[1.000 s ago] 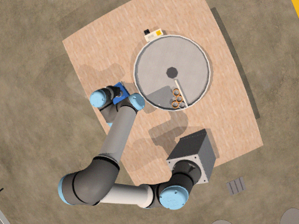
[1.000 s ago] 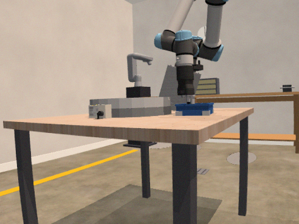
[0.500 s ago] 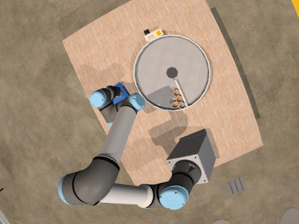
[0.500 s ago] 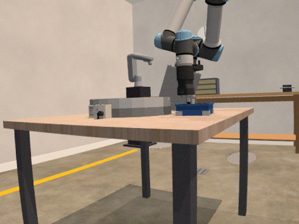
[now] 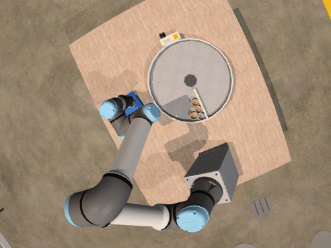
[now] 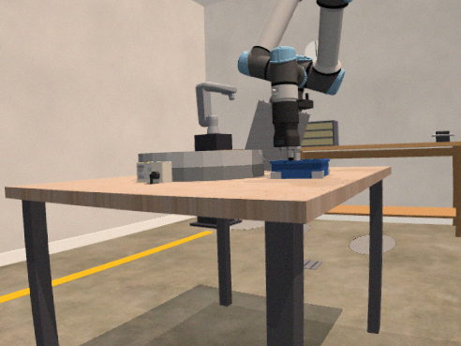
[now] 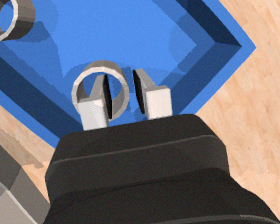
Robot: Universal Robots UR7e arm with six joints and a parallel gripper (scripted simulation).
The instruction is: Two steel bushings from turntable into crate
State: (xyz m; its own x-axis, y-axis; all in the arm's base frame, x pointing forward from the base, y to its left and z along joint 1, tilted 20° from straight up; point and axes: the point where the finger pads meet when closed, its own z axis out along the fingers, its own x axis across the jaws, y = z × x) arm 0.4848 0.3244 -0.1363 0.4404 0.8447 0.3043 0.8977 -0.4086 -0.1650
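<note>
Now: hand 50 mm past the blue crate and 20 mm above it. Round my hand: grey turntable 350 mm to the right, 10 mm above.
</note>
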